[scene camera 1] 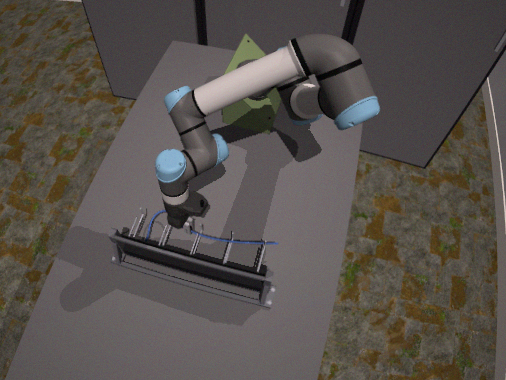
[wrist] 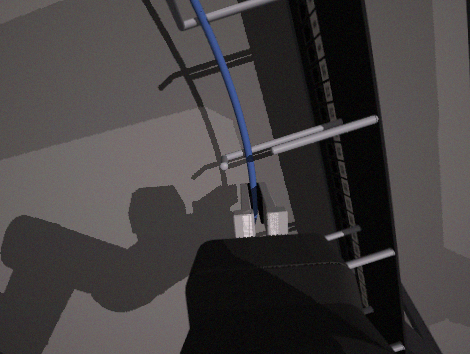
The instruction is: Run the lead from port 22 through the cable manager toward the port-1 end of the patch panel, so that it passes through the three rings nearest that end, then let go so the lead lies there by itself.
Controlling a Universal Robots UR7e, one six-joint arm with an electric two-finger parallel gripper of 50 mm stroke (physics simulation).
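Observation:
The blue lead point(scene camera 1: 250, 242) point(wrist: 227, 80) rises from the panel's left part in the scene view, arcs to the gripper, then runs right past the right-hand end ring point(scene camera 1: 262, 255). My gripper point(scene camera 1: 189, 225) point(wrist: 253, 194) is shut on the lead, on the table side of the patch panel point(scene camera 1: 190, 262) point(wrist: 350, 75), between the second and third rings from the left. In the wrist view the lead crosses a near ring point(wrist: 325, 134) and a farther ring point(wrist: 230, 12), inboard of their outer tips. Whether it lies down inside them is unclear. Port numbers are too small to read.
Two more rings point(scene camera 1: 135, 226) point(scene camera 1: 165, 235) stand at the panel's left part in the scene view. The panel stands on the grey table point(scene camera 1: 165, 340). The green robot base point(scene camera 1: 246, 116) is at the back, with dark cabinets point(scene camera 1: 400, 100) behind it.

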